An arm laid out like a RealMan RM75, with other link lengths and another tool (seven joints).
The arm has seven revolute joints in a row. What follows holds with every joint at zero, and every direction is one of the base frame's.
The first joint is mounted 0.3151 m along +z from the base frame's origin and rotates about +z.
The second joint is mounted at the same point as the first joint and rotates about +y.
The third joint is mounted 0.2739 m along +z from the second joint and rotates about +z.
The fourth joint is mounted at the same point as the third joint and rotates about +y.
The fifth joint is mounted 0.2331 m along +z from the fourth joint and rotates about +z.
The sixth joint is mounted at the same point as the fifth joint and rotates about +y.
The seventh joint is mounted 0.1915 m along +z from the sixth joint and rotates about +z.
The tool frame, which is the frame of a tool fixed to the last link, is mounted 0.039 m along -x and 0.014 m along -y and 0.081 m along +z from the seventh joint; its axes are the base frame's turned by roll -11.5, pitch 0 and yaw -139.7 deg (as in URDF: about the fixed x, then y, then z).
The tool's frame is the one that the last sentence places.
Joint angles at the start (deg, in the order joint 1, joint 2, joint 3, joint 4, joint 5, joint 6, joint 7):
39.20, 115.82, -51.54, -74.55, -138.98, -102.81, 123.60
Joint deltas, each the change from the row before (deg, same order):
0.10, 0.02, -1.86, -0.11, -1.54, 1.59, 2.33
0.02, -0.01, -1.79, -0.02, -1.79, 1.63, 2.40
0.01, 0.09, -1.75, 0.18, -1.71, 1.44, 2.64
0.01, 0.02, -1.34, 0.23, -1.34, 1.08, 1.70
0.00, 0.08, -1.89, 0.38, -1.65, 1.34, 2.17
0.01, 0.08, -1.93, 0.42, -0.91, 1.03, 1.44
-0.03, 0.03, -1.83, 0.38, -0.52, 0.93, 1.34
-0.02, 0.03, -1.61, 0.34, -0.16, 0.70, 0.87
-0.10, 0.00, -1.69, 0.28, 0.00, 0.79, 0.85
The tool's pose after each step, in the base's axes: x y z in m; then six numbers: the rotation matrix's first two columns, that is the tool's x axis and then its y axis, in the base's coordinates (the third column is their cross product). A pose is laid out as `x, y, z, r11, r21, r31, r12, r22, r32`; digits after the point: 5 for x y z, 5 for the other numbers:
0.19019, 0.46356, 0.03222, -0.30804, 0.93666, 0.16667, 0.87660, 0.21136, 0.43231
0.19765, 0.46901, 0.03016, -0.28456, 0.94276, 0.17384, 0.86668, 0.17549, 0.46698
0.20516, 0.47300, 0.02697, -0.25558, 0.94983, 0.18029, 0.85760, 0.13665, 0.49583
0.21126, 0.47579, 0.02483, -0.23880, 0.95342, 0.18431, 0.84736, 0.11189, 0.51909
0.21872, 0.47839, 0.02097, -0.21934, 0.95754, 0.18711, 0.83252, 0.08369, 0.54764
0.22260, 0.47893, 0.01535, -0.21285, 0.96012, 0.18129, 0.81968, 0.07448, 0.56795
0.22521, 0.47906, 0.00997, -0.20781, 0.96217, 0.17618, 0.80957, 0.06809, 0.58306
0.22612, 0.47832, 0.00445, -0.20818, 0.96358, 0.16786, 0.80208, 0.06997, 0.59310
0.22675, 0.47755, -0.00106, -0.21002, 0.96442, 0.16060, 0.79522, 0.07294, 0.60192

